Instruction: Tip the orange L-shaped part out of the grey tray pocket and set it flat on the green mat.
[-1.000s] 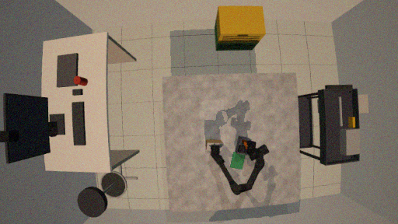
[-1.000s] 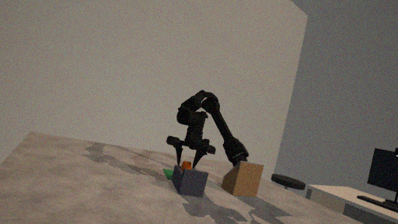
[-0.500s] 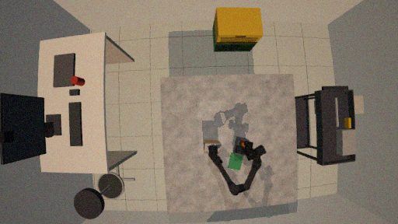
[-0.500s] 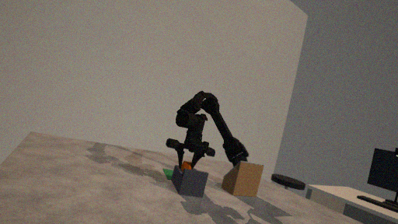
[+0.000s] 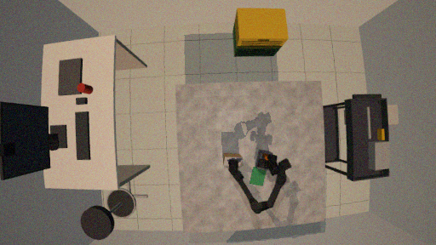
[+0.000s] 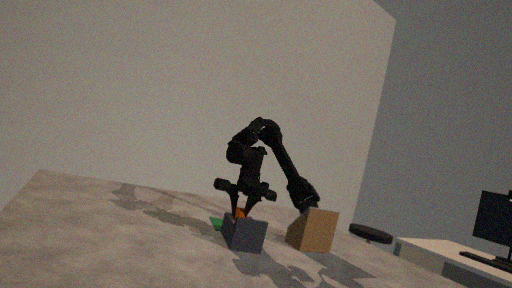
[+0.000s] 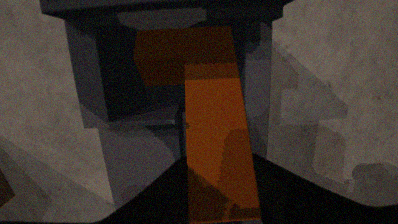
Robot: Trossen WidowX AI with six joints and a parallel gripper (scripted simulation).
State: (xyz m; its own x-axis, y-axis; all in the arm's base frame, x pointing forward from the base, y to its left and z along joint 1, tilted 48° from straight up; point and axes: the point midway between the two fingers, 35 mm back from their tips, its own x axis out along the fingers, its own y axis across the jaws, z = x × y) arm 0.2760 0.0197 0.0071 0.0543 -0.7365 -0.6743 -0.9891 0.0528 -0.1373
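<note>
Now: gripper tip 140 mm to the left of the green mat, 80 mm above it and 40 mm past it. From my gripper tip the other things lie so: orange L-shaped part (30 mm to the left, 30 mm below, 10 mm behind).
</note>
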